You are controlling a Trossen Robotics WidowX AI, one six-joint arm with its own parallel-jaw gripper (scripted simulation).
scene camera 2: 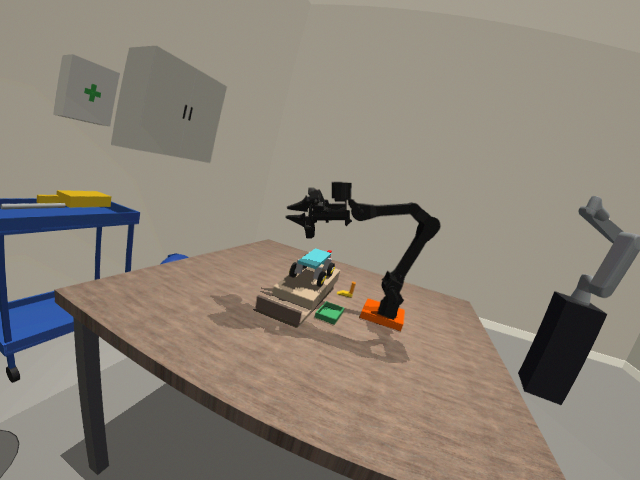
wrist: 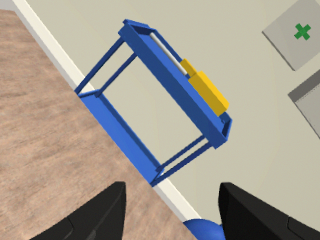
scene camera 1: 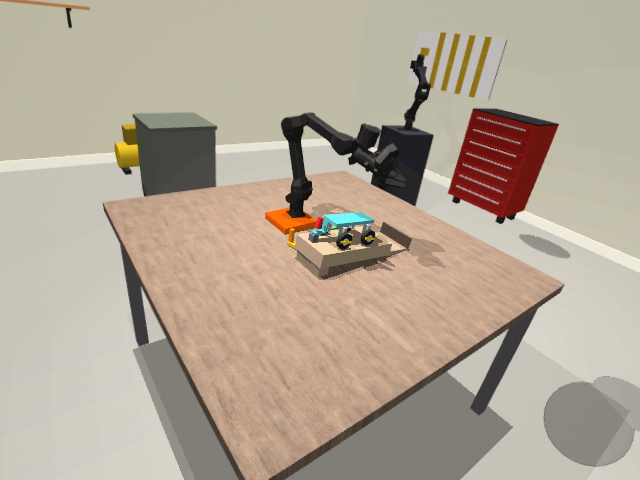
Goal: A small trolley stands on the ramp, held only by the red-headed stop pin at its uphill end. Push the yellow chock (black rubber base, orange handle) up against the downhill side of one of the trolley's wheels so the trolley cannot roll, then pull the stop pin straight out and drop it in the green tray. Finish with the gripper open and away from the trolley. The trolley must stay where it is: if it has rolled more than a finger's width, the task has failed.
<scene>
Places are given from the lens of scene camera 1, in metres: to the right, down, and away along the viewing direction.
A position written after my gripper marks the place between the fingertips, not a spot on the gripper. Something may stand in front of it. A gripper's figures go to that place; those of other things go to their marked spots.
my gripper (scene camera 1: pixel 405 184): 0.28, -0.18, 1.19
trolley (scene camera 1: pixel 344 239): 0.08, 0.00, 1.21
</scene>
